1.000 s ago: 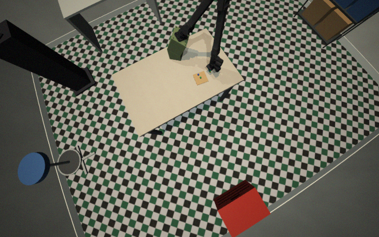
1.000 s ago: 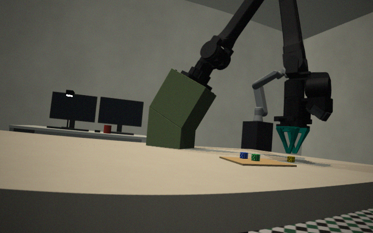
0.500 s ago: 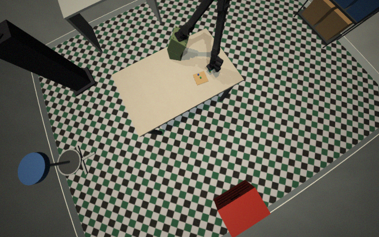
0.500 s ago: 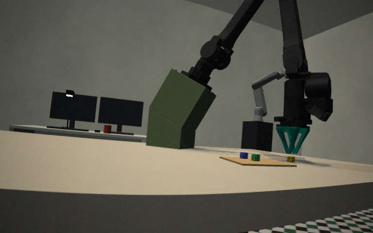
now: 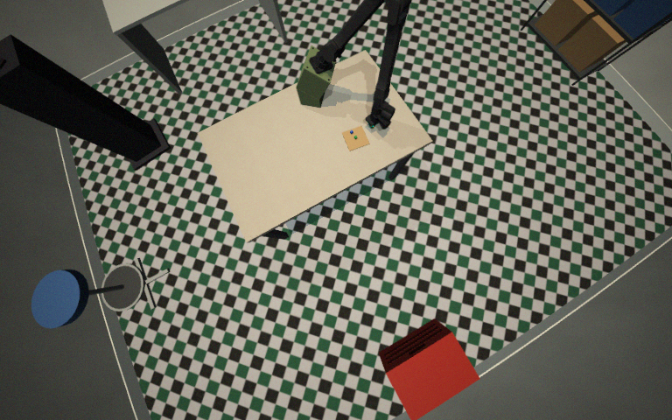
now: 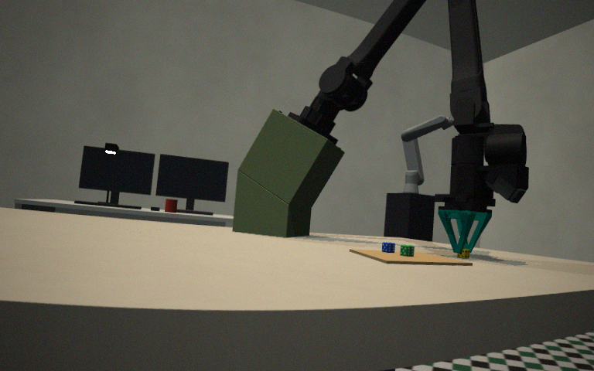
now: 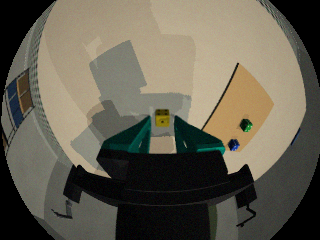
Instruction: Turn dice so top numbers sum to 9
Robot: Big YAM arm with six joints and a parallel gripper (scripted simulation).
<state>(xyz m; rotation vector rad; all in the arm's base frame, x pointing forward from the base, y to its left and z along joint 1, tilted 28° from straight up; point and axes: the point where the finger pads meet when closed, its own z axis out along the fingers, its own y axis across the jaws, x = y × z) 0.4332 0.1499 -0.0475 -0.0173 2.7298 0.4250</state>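
Right now the yellow die is 1 cm below my hand. Round my hand: blue die 5 cm behind, 13 cm to the right, 1 cm below; then green die 14 cm to the right, 1 cm below; then mat 14 cm to the right, 2 cm below.
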